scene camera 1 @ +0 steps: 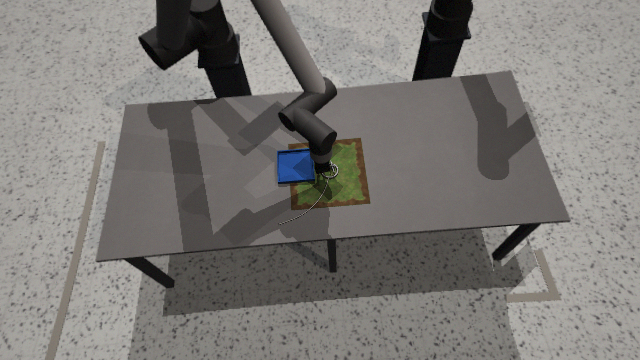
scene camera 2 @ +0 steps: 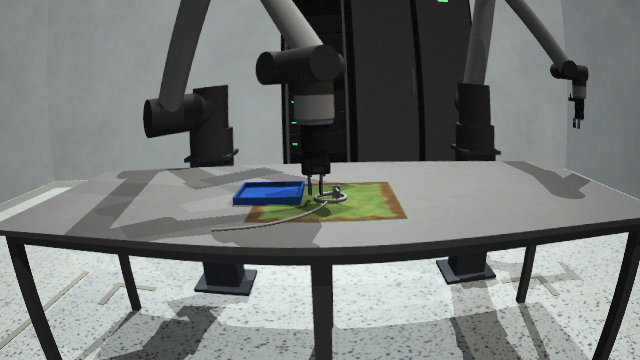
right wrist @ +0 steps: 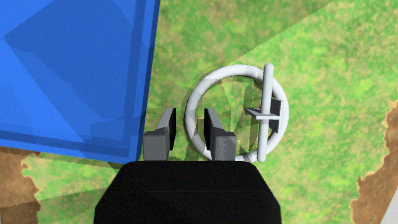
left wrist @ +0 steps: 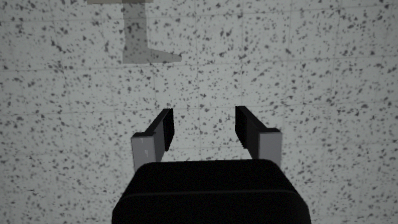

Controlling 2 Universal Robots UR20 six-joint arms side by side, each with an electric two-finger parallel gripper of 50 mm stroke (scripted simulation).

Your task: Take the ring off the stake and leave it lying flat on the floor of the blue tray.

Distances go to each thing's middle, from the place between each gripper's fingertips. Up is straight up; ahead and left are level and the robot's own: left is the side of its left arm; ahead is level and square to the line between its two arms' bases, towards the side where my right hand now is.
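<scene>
There is a grey stake (right wrist: 271,117) 20 mm behind my right hand (scene camera 2: 315,194), 60 mm to the left of it and 20 mm below it. The pale ring (right wrist: 238,69) is 40 mm to the left of my right hand, 10 mm behind it and 30 mm below it. Measured from that same right hand, the blue tray (scene camera 2: 282,192) is 130 mm to the right, 50 mm behind and 20 mm below. And the green mat (right wrist: 330,67) is 50 mm below my right hand and 30 mm to the left of it.
</scene>
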